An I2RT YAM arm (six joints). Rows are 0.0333 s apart.
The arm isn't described. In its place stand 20 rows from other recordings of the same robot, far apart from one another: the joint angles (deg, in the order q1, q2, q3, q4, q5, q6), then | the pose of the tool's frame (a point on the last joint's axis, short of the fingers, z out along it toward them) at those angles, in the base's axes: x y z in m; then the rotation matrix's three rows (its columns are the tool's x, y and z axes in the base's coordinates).
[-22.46 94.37 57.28 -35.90 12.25 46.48] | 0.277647 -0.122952 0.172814; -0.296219 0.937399 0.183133; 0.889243 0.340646 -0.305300; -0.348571 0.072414 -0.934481
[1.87 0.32 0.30 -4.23 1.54 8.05] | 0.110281 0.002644 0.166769; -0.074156 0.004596 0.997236; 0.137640 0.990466 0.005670; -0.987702 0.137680 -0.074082
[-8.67 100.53 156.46 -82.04 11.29 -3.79] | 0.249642 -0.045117 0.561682; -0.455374 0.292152 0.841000; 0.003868 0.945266 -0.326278; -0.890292 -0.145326 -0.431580
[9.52 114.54 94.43 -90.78 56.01 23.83] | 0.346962 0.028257 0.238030; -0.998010 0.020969 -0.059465; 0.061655 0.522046 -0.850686; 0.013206 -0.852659 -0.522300
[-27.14 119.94 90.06 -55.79 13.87 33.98] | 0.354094 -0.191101 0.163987; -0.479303 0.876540 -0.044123; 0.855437 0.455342 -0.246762; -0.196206 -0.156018 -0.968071
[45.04 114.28 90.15 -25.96 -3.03 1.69] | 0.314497 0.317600 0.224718; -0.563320 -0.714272 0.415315; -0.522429 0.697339 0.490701; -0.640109 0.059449 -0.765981
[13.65 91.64 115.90 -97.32 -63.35 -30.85] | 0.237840 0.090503 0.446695; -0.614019 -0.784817 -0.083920; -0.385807 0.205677 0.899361; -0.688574 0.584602 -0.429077
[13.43 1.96 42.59 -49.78 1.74 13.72] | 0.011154 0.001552 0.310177; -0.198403 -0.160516 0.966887; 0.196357 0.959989 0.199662; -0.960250 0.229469 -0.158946
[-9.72 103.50 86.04 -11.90 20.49 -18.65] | 0.418670 -0.084358 0.301301; -0.604617 0.280222 0.745597; -0.200351 0.852472 -0.482857; -0.770907 -0.441325 -0.459276
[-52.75 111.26 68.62 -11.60 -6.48 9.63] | 0.245627 -0.316378 0.148960; -0.358627 0.822580 0.441303; 0.746223 0.536655 -0.393893; -0.560836 0.188049 -0.806288
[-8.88 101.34 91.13 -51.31 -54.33 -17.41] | 0.368895 -0.028363 0.304678; -0.741075 -0.539168 0.400132; -0.060805 0.647391 0.759729; -0.668663 0.538686 -0.512549
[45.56 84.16 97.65 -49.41 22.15 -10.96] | 0.222440 0.207661 0.428872; -0.318180 -0.517440 0.794366; -0.575963 0.771054 0.271555; -0.753013 -0.371123 -0.543360
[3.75 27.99 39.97 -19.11 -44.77 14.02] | 0.110713 0.032382 0.334627; -0.300348 -0.691592 0.656880; 0.152674 0.644940 0.748828; -0.941532 0.325197 -0.088118
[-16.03 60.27 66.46 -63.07 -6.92 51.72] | 0.179878 -0.047218 0.337244; -0.333157 0.762517 0.554594; 0.906520 0.420792 -0.033984; -0.259282 0.491429 -0.831427
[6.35 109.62 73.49 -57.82 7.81 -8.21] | 0.332862 0.032175 0.157168; -0.964366 -0.259249 -0.052799; -0.249669 0.957773 -0.142603; 0.087539 -0.124339 -0.988371
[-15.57 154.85 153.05 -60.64 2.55 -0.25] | 0.535584 -0.150880 0.180841; -0.855243 0.284250 0.433315; 0.233780 0.957853 -0.166925; -0.462501 -0.041461 -0.885649
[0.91 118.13 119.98 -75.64 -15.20 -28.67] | 0.417451 0.015966 0.310149; -0.799947 -0.538291 0.265195; -0.475745 0.838260 0.266435; -0.365721 0.086968 -0.926652
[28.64 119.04 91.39 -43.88 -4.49 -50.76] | 0.374037 0.207446 0.179912; -0.139635 -0.960760 0.239670; -0.956025 0.193850 0.220088; -0.257912 -0.198399 -0.945579
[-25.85 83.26 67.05 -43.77 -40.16 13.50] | 0.272486 -0.106506 0.277268; -0.747679 0.223572 0.625293; 0.560494 0.717437 0.413679; -0.356121 0.659773 -0.661723
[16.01 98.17 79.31 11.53 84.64 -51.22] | 0.380276 0.072240 0.342537; -0.796673 0.482770 0.363655; -0.304352 0.199392 -0.931457; -0.522189 -0.852746 -0.011918
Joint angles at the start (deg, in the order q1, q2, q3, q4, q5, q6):
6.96 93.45 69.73 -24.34 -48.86 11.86
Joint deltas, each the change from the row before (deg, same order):
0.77 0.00 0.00 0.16 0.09 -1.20
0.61 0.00 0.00 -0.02 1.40 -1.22
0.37 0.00 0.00 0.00 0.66 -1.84
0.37 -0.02 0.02 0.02 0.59 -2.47
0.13 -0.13 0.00 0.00 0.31 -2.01
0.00 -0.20 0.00 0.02 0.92 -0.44
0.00 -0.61 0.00 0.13 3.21 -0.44
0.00 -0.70 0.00 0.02 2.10 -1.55
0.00 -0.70 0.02 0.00 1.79 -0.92
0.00 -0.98 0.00 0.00 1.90 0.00
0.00 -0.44 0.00 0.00 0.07 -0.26
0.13 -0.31 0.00 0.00 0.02 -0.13
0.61 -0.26 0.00 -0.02 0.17 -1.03
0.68 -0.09 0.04 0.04 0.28 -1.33
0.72 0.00 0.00 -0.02 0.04 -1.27
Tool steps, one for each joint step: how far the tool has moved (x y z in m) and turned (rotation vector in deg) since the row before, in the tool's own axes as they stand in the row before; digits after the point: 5 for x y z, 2 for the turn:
0.00068 0.00316 0.00336 -0.35 0.40 -1.70
0.00057 0.00166 0.00266 1.04 0.17 -1.51
0.00033 0.00117 0.00158 0.44 0.14 -2.03
0.00014 0.00139 0.00145 0.36 0.12 -2.70
-0.00013 0.00096 0.00000 0.22 -0.04 -2.17
-0.00041 0.00031 -0.00084 0.91 -0.20 -0.60
-0.00140 0.00066 -0.00265 3.18 -0.68 -0.95
-0.00137 0.00155 -0.00317 2.09 -0.60 -2.02
-0.00149 0.00162 -0.00330 1.79 -0.57 -1.37
-0.00198 0.00242 -0.00468 1.90 -0.78 -0.59
-0.00090 0.00150 -0.00214 0.07 -0.36 -0.52
-0.00062 0.00172 -0.00108 -0.07 -0.20 -0.38
-0.00037 0.00386 0.00072 -0.27 0.04 -1.51
-0.00039 0.00360 0.00168 -0.22 0.12 -1.81
0.00004 0.00360 0.00231 -0.50 0.27 -1.66

